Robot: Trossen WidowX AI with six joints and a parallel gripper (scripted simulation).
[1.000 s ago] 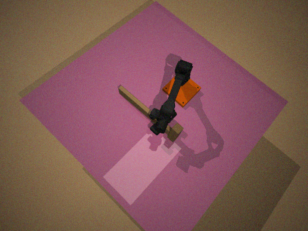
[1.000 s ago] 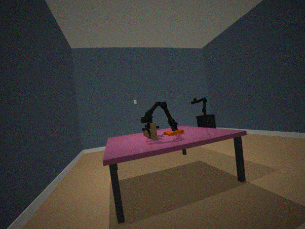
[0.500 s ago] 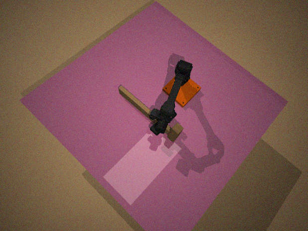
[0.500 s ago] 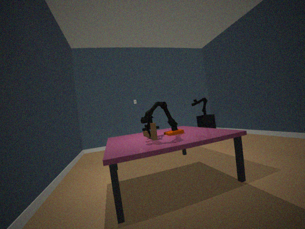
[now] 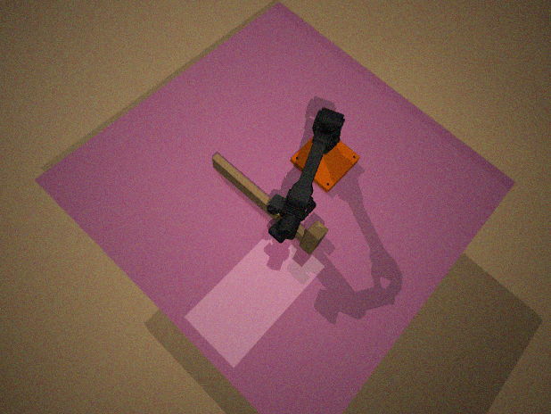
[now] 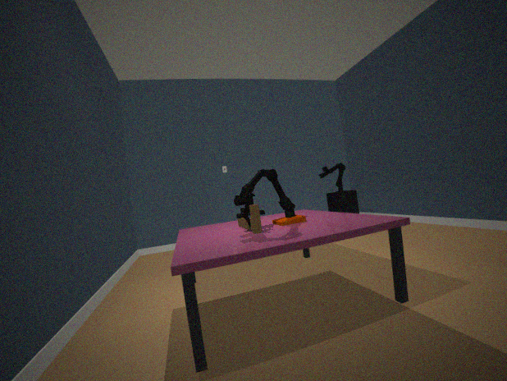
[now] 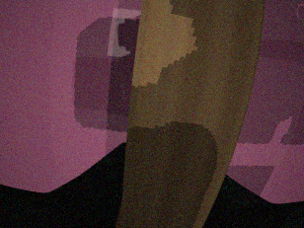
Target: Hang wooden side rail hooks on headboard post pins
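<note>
Right now my gripper tip is 90 mm to the right of the headboard post, 50 mm below it and 10 mm past it.
</note>
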